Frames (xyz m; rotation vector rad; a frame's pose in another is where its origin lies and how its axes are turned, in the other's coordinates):
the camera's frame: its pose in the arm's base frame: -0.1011 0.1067 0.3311 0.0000 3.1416 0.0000
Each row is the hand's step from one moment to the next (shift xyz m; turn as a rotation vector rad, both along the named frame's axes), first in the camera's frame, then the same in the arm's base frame.
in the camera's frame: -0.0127 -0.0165 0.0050 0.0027 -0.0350 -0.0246
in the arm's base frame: 0.0127 -0.0165 -0.0050 -0.0027 -0.0350 0.0246
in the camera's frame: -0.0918 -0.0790 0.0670 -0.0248 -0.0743 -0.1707
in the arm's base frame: 0.0918 -0.0790 -0.0670 0.0248 -0.0743 0.1707
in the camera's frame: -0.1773 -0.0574 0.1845 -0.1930 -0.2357 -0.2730
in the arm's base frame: 0.1773 -0.0574 -0.1845 0.1930 -0.2357 0.2730
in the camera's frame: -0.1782 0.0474 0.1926 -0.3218 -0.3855 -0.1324
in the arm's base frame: 0.1782 0.0474 -0.1926 0.3218 -0.3855 0.1324
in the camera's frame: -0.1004 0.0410 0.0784 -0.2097 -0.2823 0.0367
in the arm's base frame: 0.1004 0.0410 -0.0784 0.2097 -0.2823 -0.0367
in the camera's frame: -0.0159 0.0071 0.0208 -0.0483 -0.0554 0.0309
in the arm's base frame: 0.0159 0.0071 -0.0208 0.0483 -0.0554 -0.0309
